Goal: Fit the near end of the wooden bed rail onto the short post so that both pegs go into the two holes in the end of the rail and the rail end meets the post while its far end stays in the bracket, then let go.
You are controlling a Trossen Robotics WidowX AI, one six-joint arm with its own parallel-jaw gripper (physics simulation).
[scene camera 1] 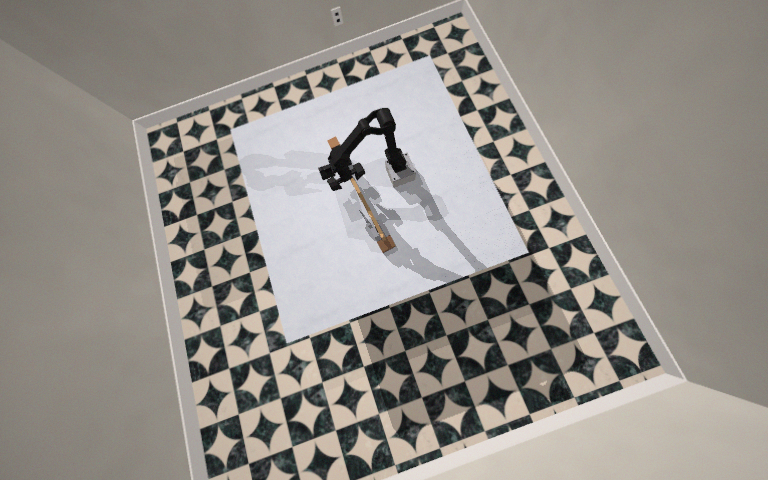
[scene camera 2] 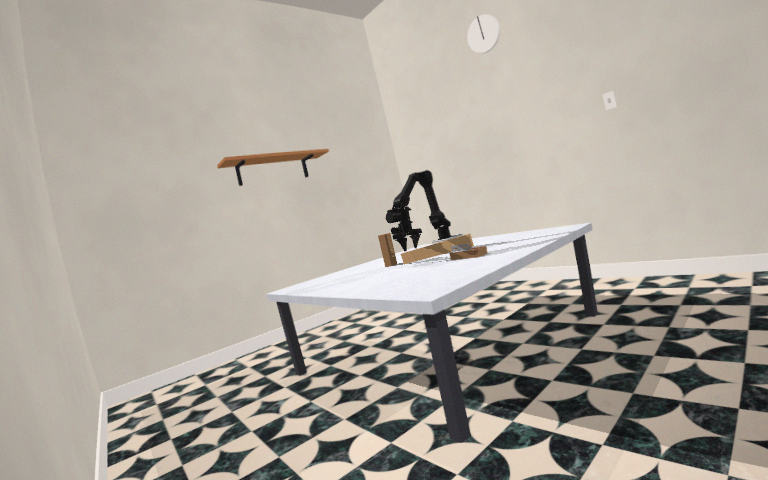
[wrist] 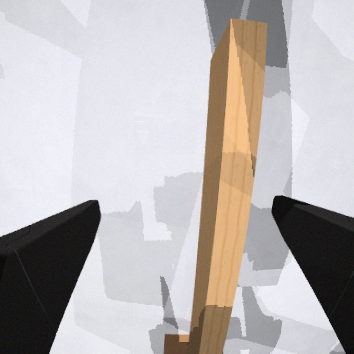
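The wooden rail lies slanted, its near end low by the table top and its far end raised at the bracket. How that end sits in the bracket is not clear. The short post stands upright; a small gap separates it from the rail's near end in scene camera 2. Pegs and holes cannot be made out. My gripper is open and empty above the near part of the rail; in the wrist view the rail runs between the fingers, closer to the right one.
The white table top carries the arm and the wooden parts. The arm's base stands beside the rail. A wall shelf and a clock are on the walls, away from the table.
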